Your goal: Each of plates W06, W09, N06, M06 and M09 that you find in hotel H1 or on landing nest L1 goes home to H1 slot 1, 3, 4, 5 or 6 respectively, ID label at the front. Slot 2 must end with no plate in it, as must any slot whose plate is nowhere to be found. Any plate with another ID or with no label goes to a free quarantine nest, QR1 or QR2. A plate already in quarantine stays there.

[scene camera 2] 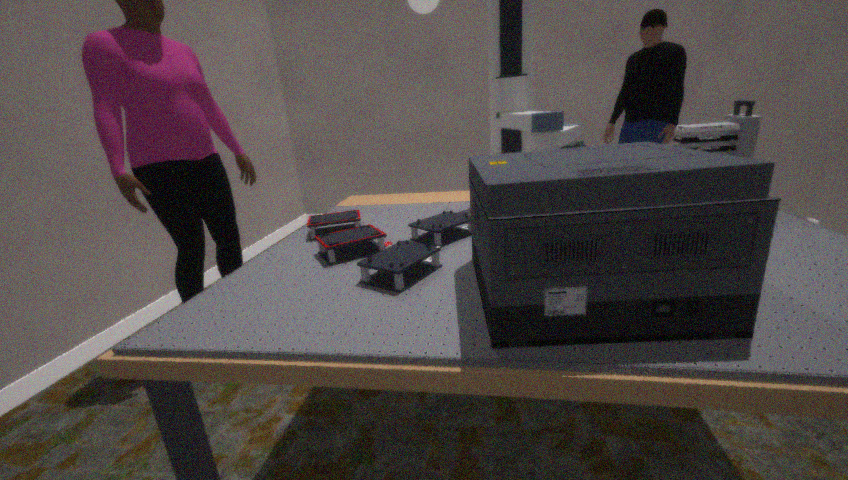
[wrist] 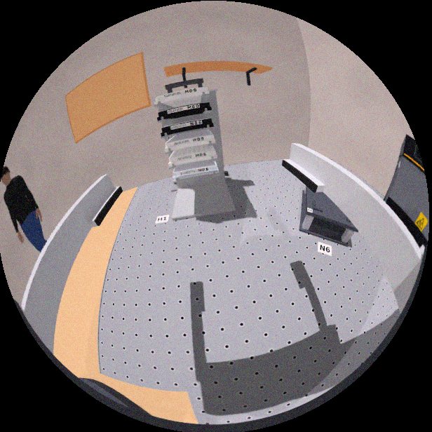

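Observation:
Hotel H1 (scene camera 2: pixel 751 135) (wrist: pixel 226 192) stands ahead of my gripper in the wrist view, holding a stack of plates. The top white plate (wrist: pixel 182 95) seems to read M09. Below it are a black plate (wrist: pixel 185 111), another black plate (wrist: pixel 187 127), and white plates (wrist: pixel 190 143) (wrist: pixel 192 157) (wrist: pixel 196 171); their small labels are hard to read for certain. My gripper (wrist: pixel 196 160) is open and empty, apart from the hotel. Two red-edged nests (scene camera 2: pixel 351 236) (scene camera 2: pixel 334 218) show no plate on top; their labels are unreadable. Landing nest L1 cannot be identified.
Dark nest N6 (wrist: pixel 327 207) stands right of the hotel, beyond my right finger. Two dark nests (scene camera 2: pixel 397 256) (scene camera 2: pixel 441 221) stand near the red-edged ones. A large grey instrument (scene camera 2: pixel 624 255) hides part of the table. Two people stand beyond the table.

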